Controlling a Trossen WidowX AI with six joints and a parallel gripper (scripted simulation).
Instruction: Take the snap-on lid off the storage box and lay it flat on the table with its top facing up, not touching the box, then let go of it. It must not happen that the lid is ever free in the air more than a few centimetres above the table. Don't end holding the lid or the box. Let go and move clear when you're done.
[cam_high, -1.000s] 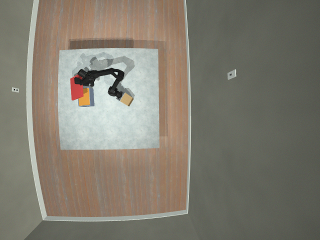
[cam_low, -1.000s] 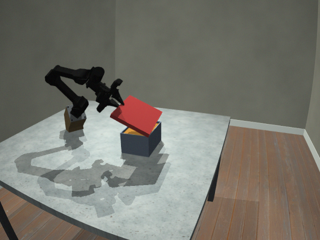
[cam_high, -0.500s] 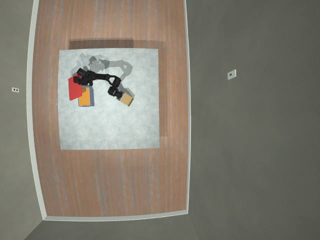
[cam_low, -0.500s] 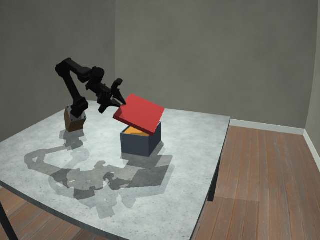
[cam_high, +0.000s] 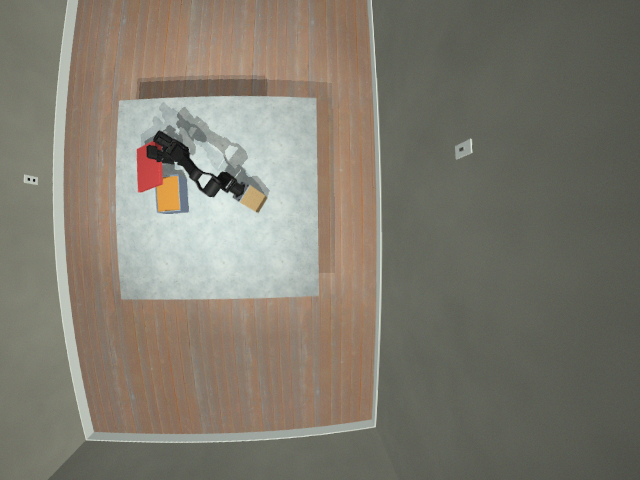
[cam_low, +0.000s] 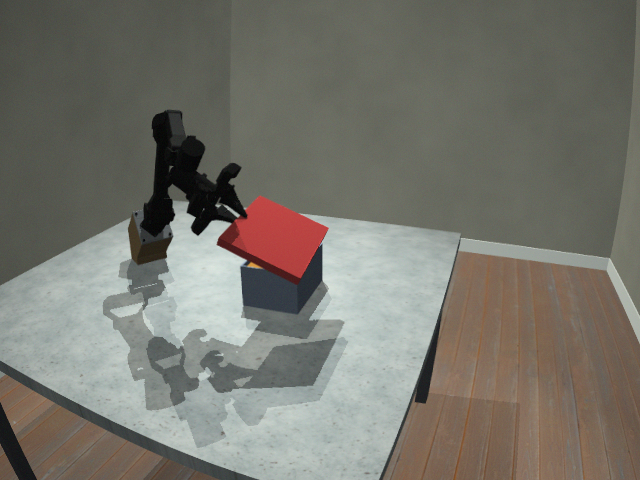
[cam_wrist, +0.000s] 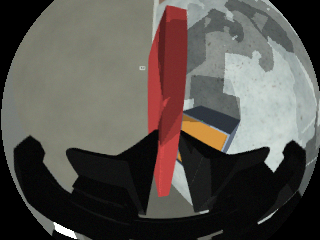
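My gripper is now 10 cm short of the red lid, 2 cm to the left of it and 5 cm above it. The rest, counted from my hand: storage box: 10 cm ahead, 13 cm to the left, 21 cm below.
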